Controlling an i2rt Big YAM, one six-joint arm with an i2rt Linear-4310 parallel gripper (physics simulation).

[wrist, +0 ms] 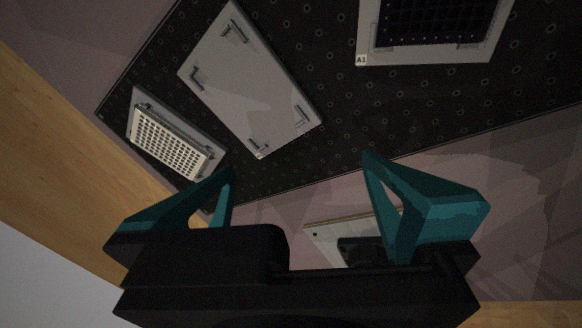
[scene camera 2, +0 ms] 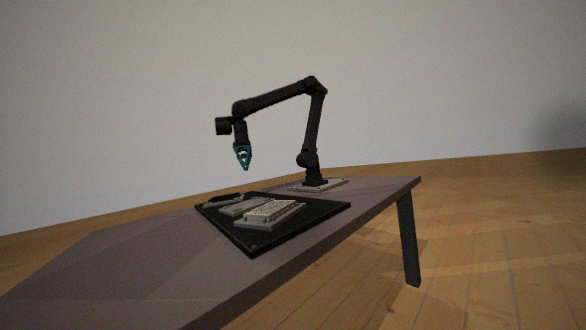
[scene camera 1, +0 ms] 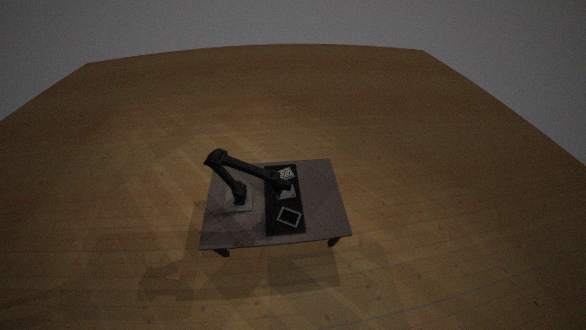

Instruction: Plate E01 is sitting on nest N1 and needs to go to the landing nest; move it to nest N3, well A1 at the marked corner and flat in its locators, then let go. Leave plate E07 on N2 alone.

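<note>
A white plate with many wells (scene camera 1: 286, 173) (scene camera 2: 270, 209) (wrist: 167, 145) sits on a grey nest (scene camera 2: 255, 226) at one end of the black board. A bare grey nest with corner locators (scene camera 1: 287, 193) (wrist: 245, 85) is in the middle. A black plate (scene camera 1: 289, 217) (wrist: 435, 20) sits in the nest at the other end, whose rim (wrist: 425, 56) carries an A1 mark at a corner. Plate and nest names are not readable, so I cannot tell which plate is E01. My gripper (scene camera 2: 245, 169) (wrist: 295, 164) is open and empty, pointing down high above the board, near the middle nest.
The black perforated board (scene camera 1: 271, 227) (scene camera 2: 320, 205) (wrist: 350, 100) bears all the nests and lies on the table (scene camera 1: 325, 200) (scene camera 2: 150, 260). The arm's light base plate (scene camera 1: 246, 206) (scene camera 2: 335, 185) (wrist: 325, 240) stands beside it. The arm reaches over the board from there.
</note>
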